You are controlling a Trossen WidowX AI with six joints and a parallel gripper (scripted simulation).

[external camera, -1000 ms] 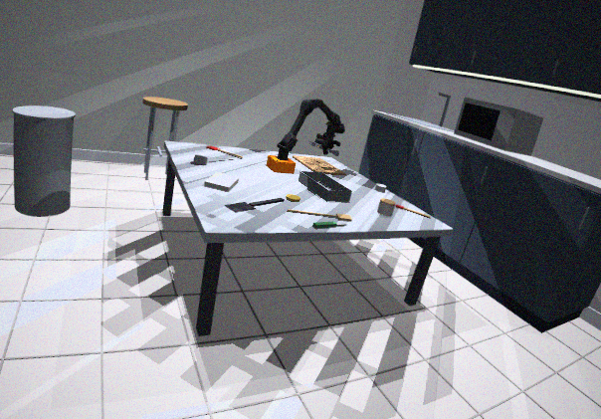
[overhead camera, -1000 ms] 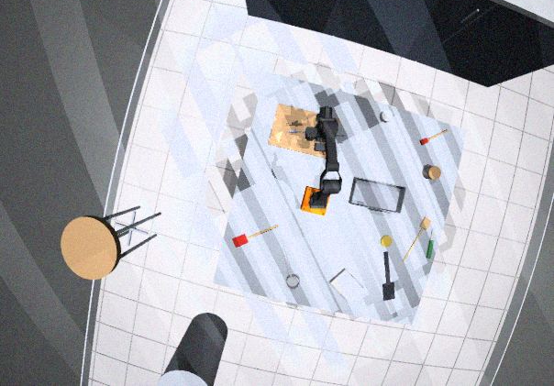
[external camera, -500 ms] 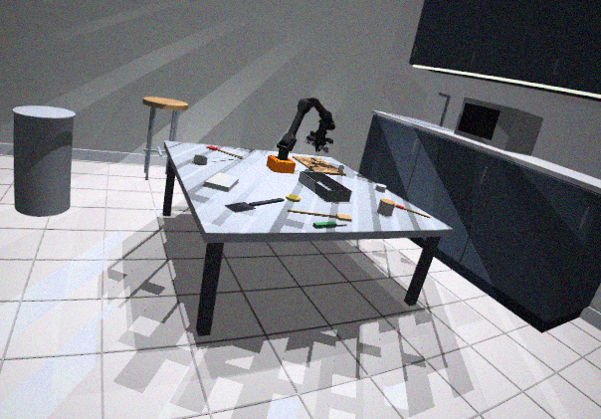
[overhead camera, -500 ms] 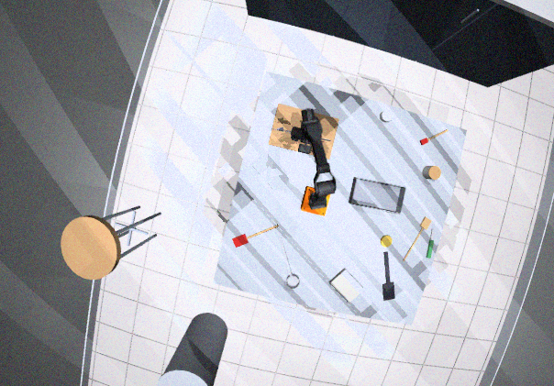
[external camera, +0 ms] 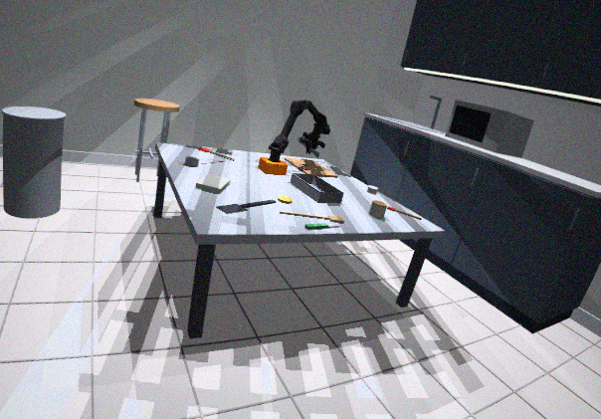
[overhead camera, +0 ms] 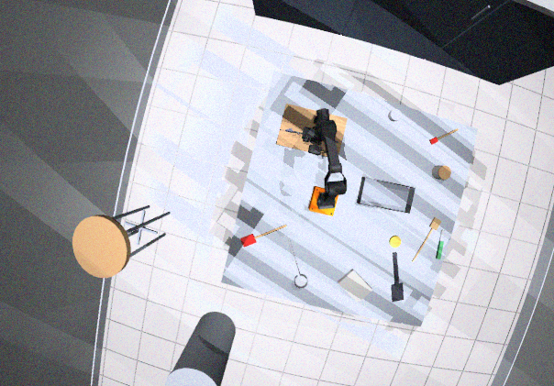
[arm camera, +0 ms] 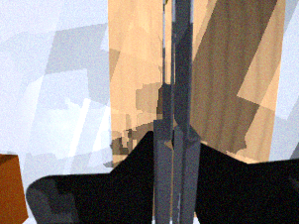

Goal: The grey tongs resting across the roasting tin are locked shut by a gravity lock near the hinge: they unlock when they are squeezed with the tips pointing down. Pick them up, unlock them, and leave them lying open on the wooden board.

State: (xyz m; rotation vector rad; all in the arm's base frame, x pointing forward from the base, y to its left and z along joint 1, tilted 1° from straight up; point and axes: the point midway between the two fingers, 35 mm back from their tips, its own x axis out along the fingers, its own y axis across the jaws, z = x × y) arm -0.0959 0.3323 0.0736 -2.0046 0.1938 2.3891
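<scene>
My gripper tip is 5 cm to the right of the wooden board and 10 cm above it. From my gripper tip the other things lie so: yellow disc 57 cm ahead, 54 cm to the right, 9 cm below; then red spatula 23 cm behind, 59 cm to the right, 10 cm below; then roasting tin 46 cm ahead, 27 cm to the right, 7 cm below.
</scene>
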